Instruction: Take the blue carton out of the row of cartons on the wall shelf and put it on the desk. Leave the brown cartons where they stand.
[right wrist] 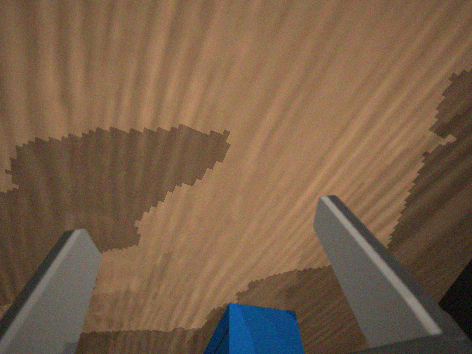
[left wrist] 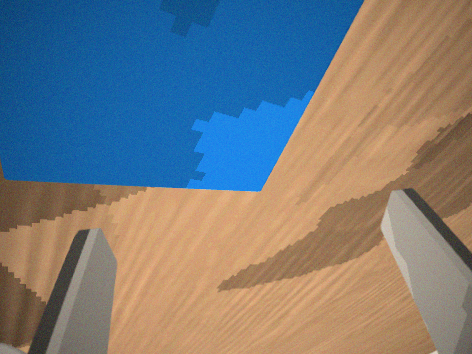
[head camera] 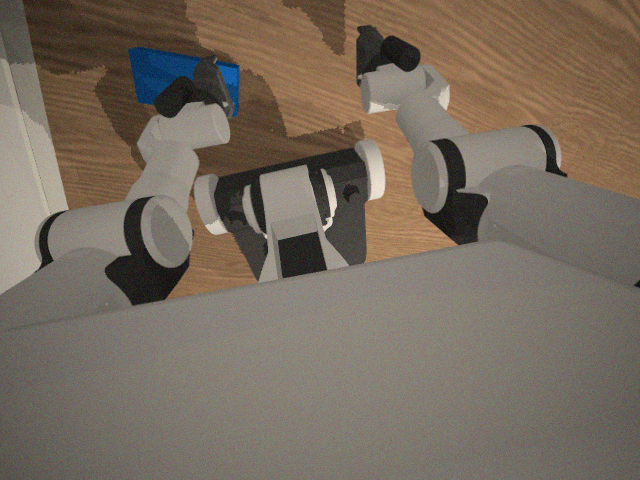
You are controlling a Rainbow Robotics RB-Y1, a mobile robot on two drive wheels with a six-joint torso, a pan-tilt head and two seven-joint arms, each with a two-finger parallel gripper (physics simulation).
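Seen in the pictures: left gripper, between the fingertips: (left wrist: 250, 227) (head camera: 222, 82); right gripper, between the fingertips: (right wrist: 209, 226) (head camera: 361, 55); robot's base, origin of its link: (right wrist: 463, 263).
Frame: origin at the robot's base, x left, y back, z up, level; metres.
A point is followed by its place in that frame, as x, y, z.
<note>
A blue box (head camera: 162, 74) @[0.246, -0.379, 0.082] (left wrist: 125, 100) @[0.133, -0.303, 0.082] (right wrist: 262, 330) @[0.082, -0.306, 0.040], by its colour the blue carton, shows over the wood floor at the upper left of the head view, partly hidden by the left hand. One of its corners shows in the left wrist view, beyond the fingertips. My left gripper (head camera: 210, 64) (left wrist: 250, 227) @[0.103, -0.338, 0.127] is open, with no part of the box between its fingers. My right gripper (head camera: 366, 51) @[-0.248, -0.336, 0.134] (right wrist: 209, 226) @[-0.248, -0.336, 0.134] is open and empty; the box shows at the bottom of its wrist view. The brown cartons, the wall shelf and the desk are not recognisable here.
Wood floor (head camera: 516, 67) @[-0.817, -0.208, 0.002] (left wrist: 200, 240) @[-0.099, -0.320, 0.002] (right wrist: 280, 125) @[-0.239, -0.281, 0.002] with dark shadows lies below. A pale, flat-sided structure (head camera: 20, 155) @[0.683, -0.285, 0.116] stands along the left edge of the head view. My wheeled base (head camera: 289, 198) is between the arms. A dark shape (right wrist: 460, 295) @[-0.038, -0.075, 0.066] shows at the right wrist view's right edge.
</note>
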